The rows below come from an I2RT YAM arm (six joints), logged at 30 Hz.
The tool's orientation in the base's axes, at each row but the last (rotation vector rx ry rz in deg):
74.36, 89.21, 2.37
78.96, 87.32, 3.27
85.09, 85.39, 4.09
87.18, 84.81, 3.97
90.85, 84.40, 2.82
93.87, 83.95, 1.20
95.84, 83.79, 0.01
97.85, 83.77, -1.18
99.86, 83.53, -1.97
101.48, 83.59, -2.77
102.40, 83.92, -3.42
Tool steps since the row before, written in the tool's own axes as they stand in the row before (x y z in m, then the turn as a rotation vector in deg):
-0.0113, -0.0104, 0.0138, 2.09, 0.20, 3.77
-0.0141, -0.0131, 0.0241, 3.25, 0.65, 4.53
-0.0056, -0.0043, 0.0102, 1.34, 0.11, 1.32
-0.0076, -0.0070, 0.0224, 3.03, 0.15, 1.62
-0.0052, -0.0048, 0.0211, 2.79, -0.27, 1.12
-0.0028, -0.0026, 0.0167, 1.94, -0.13, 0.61
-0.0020, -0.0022, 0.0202, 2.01, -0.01, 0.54
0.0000, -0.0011, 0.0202, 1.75, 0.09, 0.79
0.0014, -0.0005, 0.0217, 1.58, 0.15, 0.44
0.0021, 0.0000, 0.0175, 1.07, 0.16, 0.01
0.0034, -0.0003, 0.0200, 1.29, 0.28, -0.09
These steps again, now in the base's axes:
0.0009, -0.0201, -0.0047, 3.12, -0.48, -2.94
0.0045, -0.0286, -0.0105, 4.18, 0.12, -3.74
0.0021, -0.0113, -0.0047, 1.26, 0.32, -1.37
0.0070, -0.0204, -0.0120, 1.91, 1.49, -2.44
0.0074, -0.0172, -0.0120, 1.23, 1.52, -2.30
0.0063, -0.0124, -0.0099, 0.81, 1.17, -1.46
0.0082, -0.0139, -0.0125, 0.89, 1.28, -1.39
0.0091, -0.0122, -0.0133, 1.01, 0.92, -1.35
0.0103, -0.0120, -0.0150, 0.84, 1.00, -1.00
0.0085, -0.0088, -0.0126, 0.49, 0.85, -0.46
0.0095, -0.0092, -0.0153, 0.62, 1.09, -0.43

